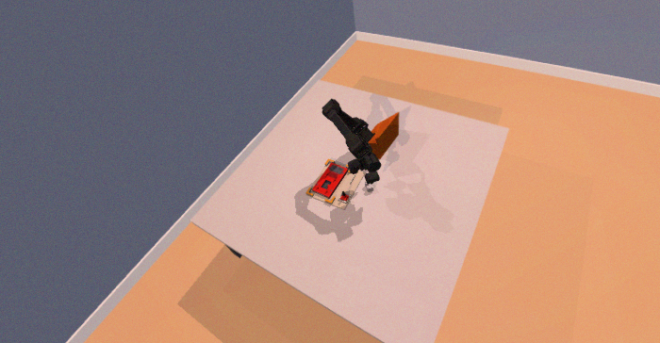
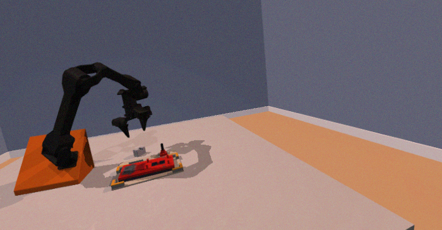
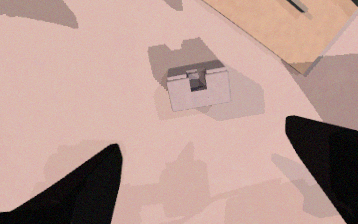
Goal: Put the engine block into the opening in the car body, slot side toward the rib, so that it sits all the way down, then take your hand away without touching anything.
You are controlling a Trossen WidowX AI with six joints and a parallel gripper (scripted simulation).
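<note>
My gripper tip is 10 mm to the left of the grey engine block and 80 mm above it. Round my gripper tip: grey clamp cradle (70 mm ahead, 180 mm to the right, 90 mm below).
</note>
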